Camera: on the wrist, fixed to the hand. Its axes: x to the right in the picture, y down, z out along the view.
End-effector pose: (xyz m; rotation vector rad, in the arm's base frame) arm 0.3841 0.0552 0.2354 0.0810 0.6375 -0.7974
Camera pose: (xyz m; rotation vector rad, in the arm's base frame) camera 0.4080 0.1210 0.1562 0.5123 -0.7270 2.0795
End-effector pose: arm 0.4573 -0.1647 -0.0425 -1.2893 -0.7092 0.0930
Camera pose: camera 0.5311 -0.1957 -0.1116 0.7787 -1.0778 -2.5385
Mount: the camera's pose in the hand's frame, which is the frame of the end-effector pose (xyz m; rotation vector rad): 0.0147 0.0760 -0.0720 -0.0599 0.8433 -2.9699
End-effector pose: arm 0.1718 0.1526 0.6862 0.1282 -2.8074 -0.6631
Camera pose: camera 0.1746 0.1875 0.7860 3.0120 0.1690 -0.4103
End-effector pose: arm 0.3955 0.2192 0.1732 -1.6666 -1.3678 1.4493
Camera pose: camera 0.4873 0.2221 0.1208 0.7249 -1.2377 -0.9592
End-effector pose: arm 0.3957 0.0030 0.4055 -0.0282 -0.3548 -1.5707
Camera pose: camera 0.4841 -0.0278 0.3563 -0.7626 -0.4296 1.5939
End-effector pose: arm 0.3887 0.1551 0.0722 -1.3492 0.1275 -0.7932
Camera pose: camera 0.3956 0.0883 -0.0094 -0.0318 0.9897 2.2110
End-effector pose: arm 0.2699 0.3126 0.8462 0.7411 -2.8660 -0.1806
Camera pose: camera 0.2360 0.3662 0.9308 2.6309 0.6629 -0.1021
